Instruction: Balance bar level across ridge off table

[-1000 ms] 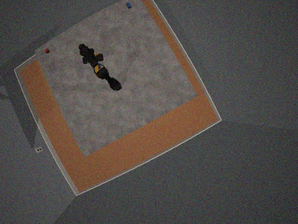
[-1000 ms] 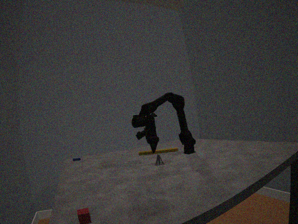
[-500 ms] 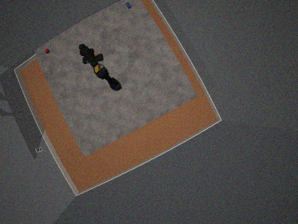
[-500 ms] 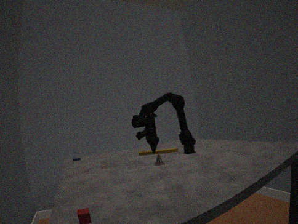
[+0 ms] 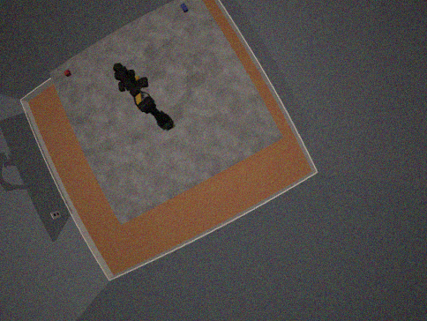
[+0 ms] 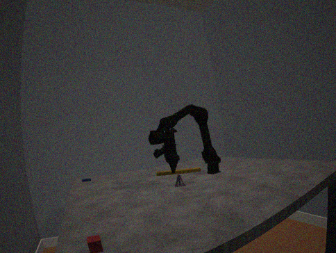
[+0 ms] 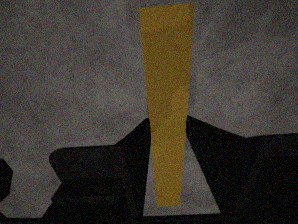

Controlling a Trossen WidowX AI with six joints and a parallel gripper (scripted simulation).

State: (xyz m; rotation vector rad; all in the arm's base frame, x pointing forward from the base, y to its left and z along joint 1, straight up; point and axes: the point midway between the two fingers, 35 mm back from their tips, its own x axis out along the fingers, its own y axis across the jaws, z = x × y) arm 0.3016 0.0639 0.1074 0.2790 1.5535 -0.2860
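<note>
Right now my gripper tip is 30 mm past the yellow bar and 10 mm to the right of it. From my gripper tip the other things lie so: small red block (440 mm ahead, 440 mm to the left, 60 mm below); then small blue block (440 mm ahead, 560 mm to the right, 60 mm below).
</note>
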